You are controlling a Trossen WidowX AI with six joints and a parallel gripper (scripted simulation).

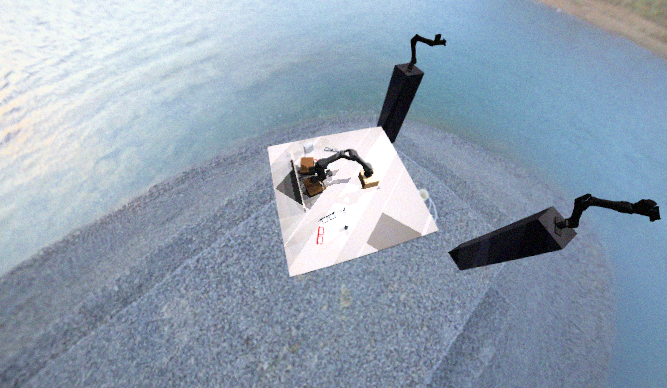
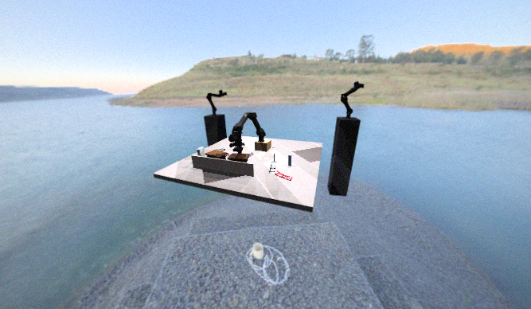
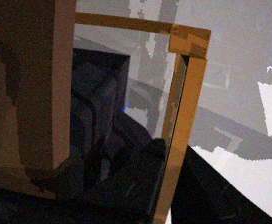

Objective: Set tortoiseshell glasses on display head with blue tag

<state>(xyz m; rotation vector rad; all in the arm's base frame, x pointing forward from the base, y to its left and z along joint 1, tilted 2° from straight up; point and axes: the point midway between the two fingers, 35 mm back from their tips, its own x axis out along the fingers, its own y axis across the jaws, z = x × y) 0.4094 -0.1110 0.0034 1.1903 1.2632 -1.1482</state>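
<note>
The brown display head lies 7 cm ahead of my gripper tip, 2 cm to the left of it and 2 cm below it.
</note>
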